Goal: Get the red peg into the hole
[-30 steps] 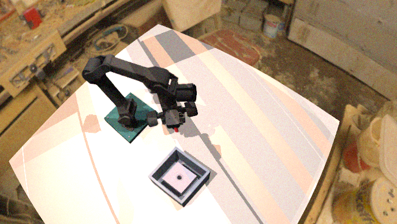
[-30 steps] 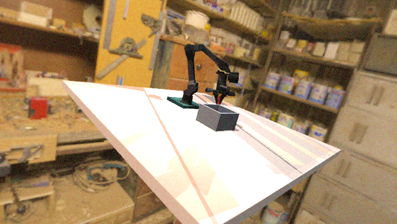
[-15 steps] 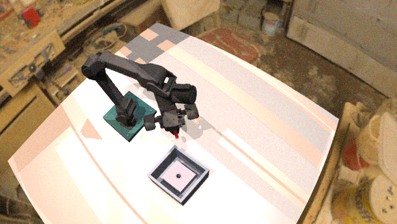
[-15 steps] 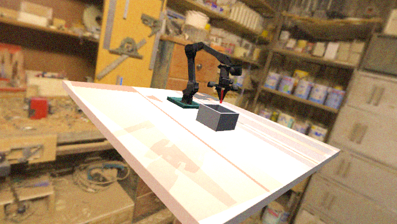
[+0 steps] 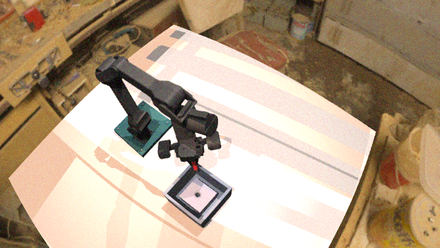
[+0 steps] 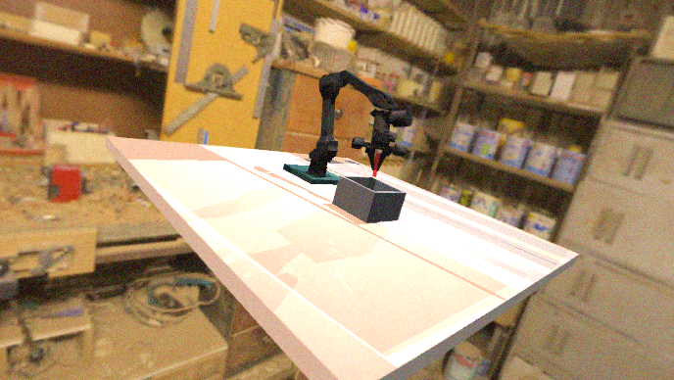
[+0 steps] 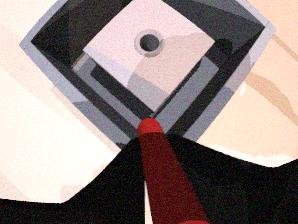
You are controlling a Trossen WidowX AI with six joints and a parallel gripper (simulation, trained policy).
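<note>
Right now the pale plate is 40 mm ahead of my gripper tip, 70 mm to the right of it and 80 mm below it. Also, from my gripper tip: red peg (20 mm above); then grey box (40 mm ahead, 70 mm to the right, 100 mm below).
</note>
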